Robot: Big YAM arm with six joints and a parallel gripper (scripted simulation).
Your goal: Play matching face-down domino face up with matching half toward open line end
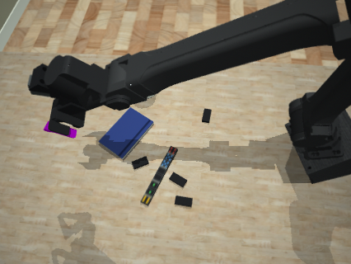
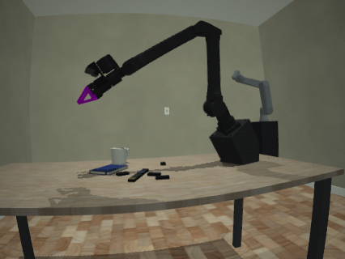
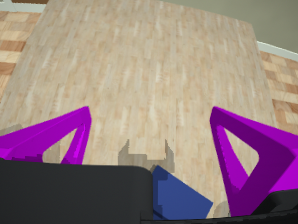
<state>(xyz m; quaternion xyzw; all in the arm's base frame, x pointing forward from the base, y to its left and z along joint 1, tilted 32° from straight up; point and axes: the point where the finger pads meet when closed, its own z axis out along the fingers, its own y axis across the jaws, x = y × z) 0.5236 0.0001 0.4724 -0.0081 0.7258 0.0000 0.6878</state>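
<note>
Now: hand 30 cm past the black domino, 3 cm to the right of it and 31 cm above it. From my hand the other things lie so: white mug: 13 cm behind, 31 cm to the right, 28 cm below; then blue book: 9 cm behind, 12 cm to the right, 31 cm below.
</note>
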